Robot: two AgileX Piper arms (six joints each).
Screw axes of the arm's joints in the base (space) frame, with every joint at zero. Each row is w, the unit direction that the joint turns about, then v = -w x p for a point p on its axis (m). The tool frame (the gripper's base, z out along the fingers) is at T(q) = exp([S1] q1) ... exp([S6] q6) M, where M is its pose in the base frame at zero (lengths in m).
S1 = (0, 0, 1, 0, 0, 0)
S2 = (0, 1, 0, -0.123, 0, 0)
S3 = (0, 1, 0, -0.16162, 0, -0.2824)
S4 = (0.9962, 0, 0.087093, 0, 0.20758, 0)
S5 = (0, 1, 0, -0.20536, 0, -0.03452)
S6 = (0.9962, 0, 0.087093, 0, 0.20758, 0)
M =
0.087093 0 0.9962 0.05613
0 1 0 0
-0.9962 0 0.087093 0.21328
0 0 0 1
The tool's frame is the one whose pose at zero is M.
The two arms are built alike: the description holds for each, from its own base.
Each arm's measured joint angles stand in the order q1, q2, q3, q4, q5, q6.
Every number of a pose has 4 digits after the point. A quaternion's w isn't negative.
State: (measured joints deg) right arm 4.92 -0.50 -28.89 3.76 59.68 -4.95; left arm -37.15 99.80 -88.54 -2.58 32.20 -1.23
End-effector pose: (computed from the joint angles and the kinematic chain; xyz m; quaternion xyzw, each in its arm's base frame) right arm -0.0065 0.0046 0.2802 -0.0738 0.8411 0.0326 0.5349; left arm 0.3247 -0.2488 0.3326 0.2663 0.8601 -0.1609 0.4042
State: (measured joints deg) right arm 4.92 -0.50 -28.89 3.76 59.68 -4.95; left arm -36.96 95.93 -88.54 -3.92 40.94 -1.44
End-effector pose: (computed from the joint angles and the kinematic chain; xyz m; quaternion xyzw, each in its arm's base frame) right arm -0.0065 0.0046 0.2802 -0.0738 0.8411 0.0326 0.5349; left arm 0.3054 -0.2349 0.3491 0.2658 0.8785 -0.1593 0.3637
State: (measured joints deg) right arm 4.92 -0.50 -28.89 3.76 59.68 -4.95; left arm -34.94 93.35 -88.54 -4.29 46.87 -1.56
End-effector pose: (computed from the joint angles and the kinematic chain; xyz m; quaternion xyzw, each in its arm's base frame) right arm -0.0065 0.0046 0.2802 -0.0738 0.8411 0.0326 0.5349; left arm 0.2989 -0.2149 0.3594 0.2536 0.8936 -0.1486 0.3394
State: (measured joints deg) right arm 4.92 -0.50 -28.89 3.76 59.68 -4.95; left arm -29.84 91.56 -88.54 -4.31 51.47 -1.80
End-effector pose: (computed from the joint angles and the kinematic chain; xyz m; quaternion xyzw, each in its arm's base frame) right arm -0.0065 0.0046 0.2802 -0.0738 0.8411 0.0326 0.5349; left arm 0.3055 -0.1814 0.3659 0.2157 0.9124 -0.1287 0.3231
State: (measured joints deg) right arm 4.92 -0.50 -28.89 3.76 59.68 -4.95; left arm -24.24 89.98 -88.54 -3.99 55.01 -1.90
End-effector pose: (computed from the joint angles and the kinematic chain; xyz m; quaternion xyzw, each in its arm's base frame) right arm -0.0065 0.0046 0.2802 -0.0738 0.8411 0.0326 0.5349; left arm 0.3116 -0.1460 0.3719 0.1735 0.9273 -0.1072 0.3137
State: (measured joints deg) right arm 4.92 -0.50 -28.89 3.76 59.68 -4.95; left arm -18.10 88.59 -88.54 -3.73 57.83 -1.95
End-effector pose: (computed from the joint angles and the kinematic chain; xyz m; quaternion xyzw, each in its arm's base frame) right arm -0.0065 0.0046 0.2802 -0.0738 0.8411 0.0326 0.5349; left arm 0.3164 -0.1087 0.3774 0.1255 0.9392 -0.0865 0.3077
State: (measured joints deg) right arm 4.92 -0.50 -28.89 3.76 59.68 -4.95; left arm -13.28 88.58 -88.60 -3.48 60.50 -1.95
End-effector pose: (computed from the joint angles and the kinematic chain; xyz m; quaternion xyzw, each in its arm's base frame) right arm -0.0065 0.0046 0.2802 -0.0738 0.8411 0.0326 0.5349; left arm 0.3211 -0.0807 0.3753 0.0878 0.9505 -0.0687 0.2900
